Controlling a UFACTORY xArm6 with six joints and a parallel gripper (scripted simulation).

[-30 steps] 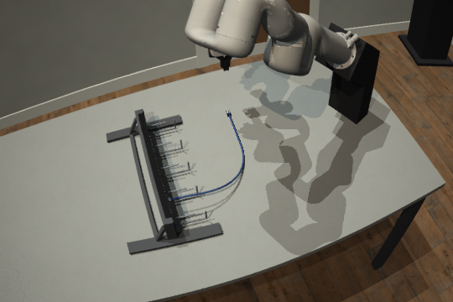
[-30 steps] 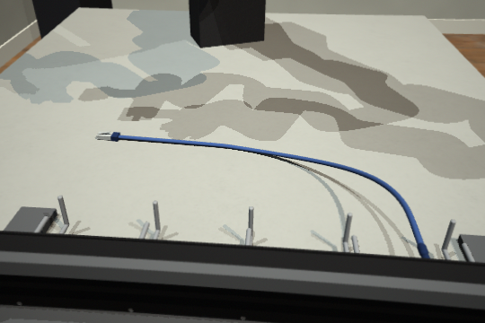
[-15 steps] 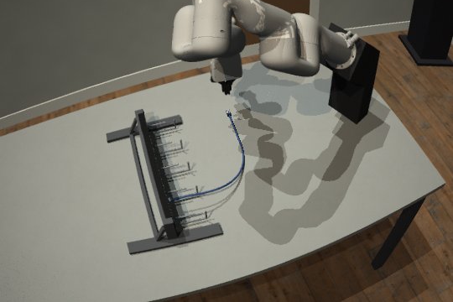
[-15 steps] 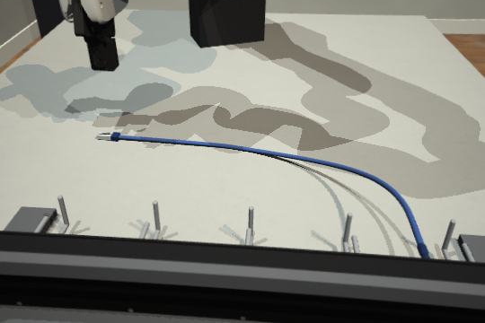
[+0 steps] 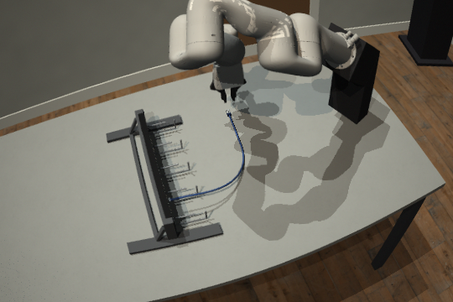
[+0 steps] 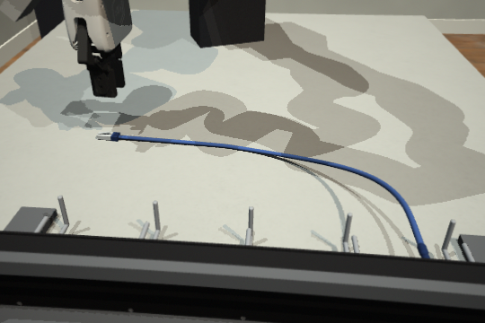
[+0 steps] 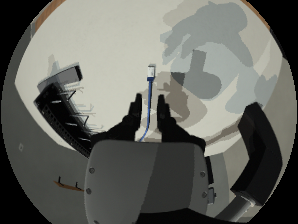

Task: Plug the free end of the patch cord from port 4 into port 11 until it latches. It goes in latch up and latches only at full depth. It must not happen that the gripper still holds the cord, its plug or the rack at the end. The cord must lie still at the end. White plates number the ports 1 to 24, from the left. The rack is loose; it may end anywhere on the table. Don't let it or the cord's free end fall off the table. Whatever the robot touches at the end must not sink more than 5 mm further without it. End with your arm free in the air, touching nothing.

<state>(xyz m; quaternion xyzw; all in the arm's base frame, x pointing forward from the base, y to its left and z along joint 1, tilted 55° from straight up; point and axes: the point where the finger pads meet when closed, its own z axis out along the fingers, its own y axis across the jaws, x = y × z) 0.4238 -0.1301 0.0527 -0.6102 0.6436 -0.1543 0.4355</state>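
The plug is 2 cm to the right of my hand and 9 cm below it.
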